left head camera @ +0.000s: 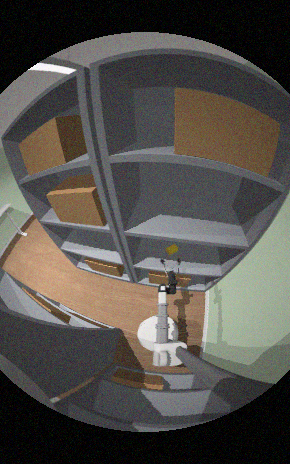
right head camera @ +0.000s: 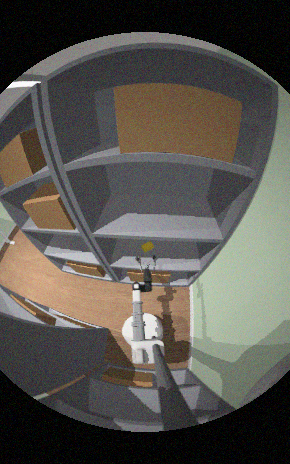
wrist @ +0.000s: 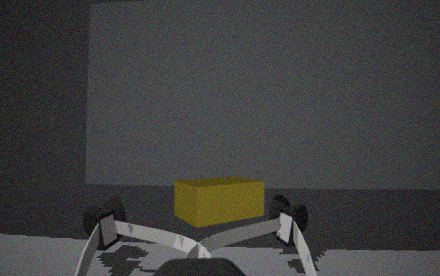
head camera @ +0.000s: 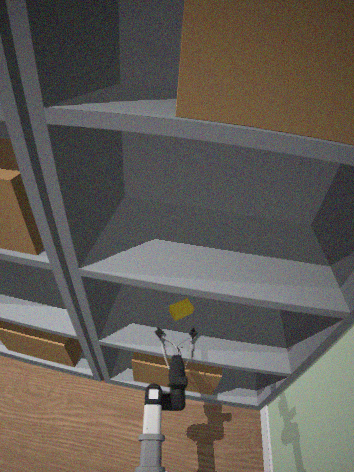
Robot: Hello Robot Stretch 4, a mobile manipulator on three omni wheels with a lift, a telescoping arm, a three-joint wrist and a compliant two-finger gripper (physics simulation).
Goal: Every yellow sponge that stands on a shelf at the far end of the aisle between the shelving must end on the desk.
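Frame: origin at the robot's base, x back, y right, z up, level; metres.
Seen in the pictures: gripper, fingertip midpoint: (left head camera: pixel 169 258) (right head camera: pixel 145 255) (wrist: pixel 198 212) (head camera: pixel 176 328).
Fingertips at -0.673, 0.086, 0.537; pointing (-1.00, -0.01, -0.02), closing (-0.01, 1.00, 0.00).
Note:
A point is followed by its place in that frame, as x, y, z.
A yellow sponge (head camera: pixel 181 309) {-0.764, 0.111, 0.551} (left head camera: pixel 171 249) {-0.759, 0.107, 0.551} (right head camera: pixel 147 246) {-0.762, 0.116, 0.551} (wrist: pixel 225 202) {-0.747, 0.117, 0.530} stands toward the back of a low shelf (head camera: pixel 250 353) {-0.573, 0.417, 0.506}, in the shaded part. It is turned slightly, with a corner toward the wrist camera. My gripper (head camera: pixel 177 332) {-0.673, 0.086, 0.537} (left head camera: pixel 170 261) {-0.673, 0.086, 0.537} (right head camera: pixel 146 259) {-0.673, 0.086, 0.537} (wrist: pixel 198 212) {-0.673, 0.086, 0.537} is open and empty at the shelf, in front of the sponge. In the wrist view the sponge shows between the two fingertips, nearer the right one, and farther away than they are. The fingers cast shadows on the lit front part of the shelf. The desk does not show in these views.
A shelf board (head camera: pixel 215 265) {-0.657, 0.181, 0.963} spans above the gripper. A cardboard box (head camera: pixel 147 371) {-0.597, -0.037, 0.227} sits on the bottom shelf below it, and a large box (head camera: pixel 270 70) {-0.565, 0.163, 1.517} sits higher up. An upright (head camera: pixel 62 225) {-0.614, -0.267, 1.126} stands left, a green wall (head camera: pixel 320 390) {-0.374, 0.614, 0.611} right. More shelving (left head camera: pixel 55 345) {0.073, -0.422, 1.070} stands behind the robot.

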